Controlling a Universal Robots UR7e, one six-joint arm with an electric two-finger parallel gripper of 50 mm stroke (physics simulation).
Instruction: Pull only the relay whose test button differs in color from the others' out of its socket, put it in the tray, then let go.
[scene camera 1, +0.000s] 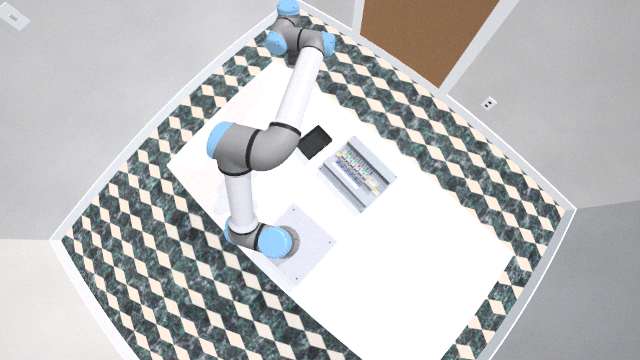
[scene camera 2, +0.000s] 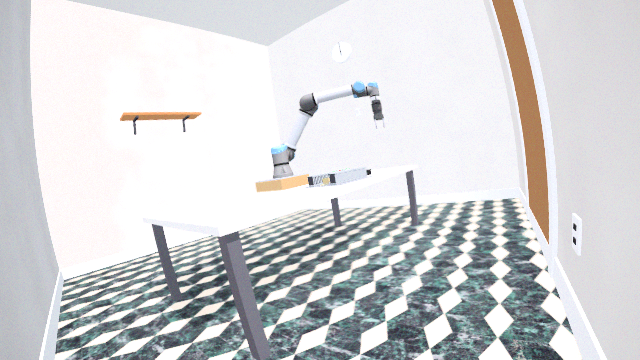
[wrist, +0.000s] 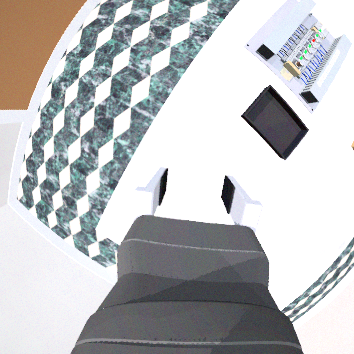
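Pixels of known places: gripper, fingertip midpoint: (scene camera 2: 380, 128) (wrist: 194, 182); arm's base at its link origin: (scene camera 2: 283, 177).
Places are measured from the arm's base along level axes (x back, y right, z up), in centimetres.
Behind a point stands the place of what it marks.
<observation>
The relay with the red test button (scene camera 1: 358, 166) (wrist: 314, 40) sits in the row of relays on the grey panel, among relays with green buttons. It is small in both views. The black tray (scene camera 1: 315, 142) @(y -19.0, x -49.5, z -7.2 cm) (wrist: 275, 125) @(y -19.8, x -47.7, z -7.2 cm) lies on the table beside the panel, and its inside shows empty in the wrist view. My gripper (scene camera 2: 380, 126) @(y -36.0, x -65.3, z 23.7 cm) (wrist: 194, 182) @(y -36.0, x -65.3, z 23.7 cm) is open with nothing between its fingers. It points down high above the table, on the tray's far side from the panel. In scene camera 1 the arm hides the gripper.
The panel has grey side walls (scene camera 2: 351, 176) @(y 11.3, x -58.9, z -4.9 cm) and wiring ducts along the relay row. Beige blocks (scene camera 1: 375, 190) (wrist: 291, 68) stand at ends of the row. The arm's base stands on a raised plate (scene camera 1: 312, 245) @(y 11.5, x -6.7, z -0.1 cm) on the white table (scene camera 1: 400, 270) @(y 53.6, x -21.1, z -7.5 cm). A wall shelf (scene camera 2: 160, 116) is far off.
</observation>
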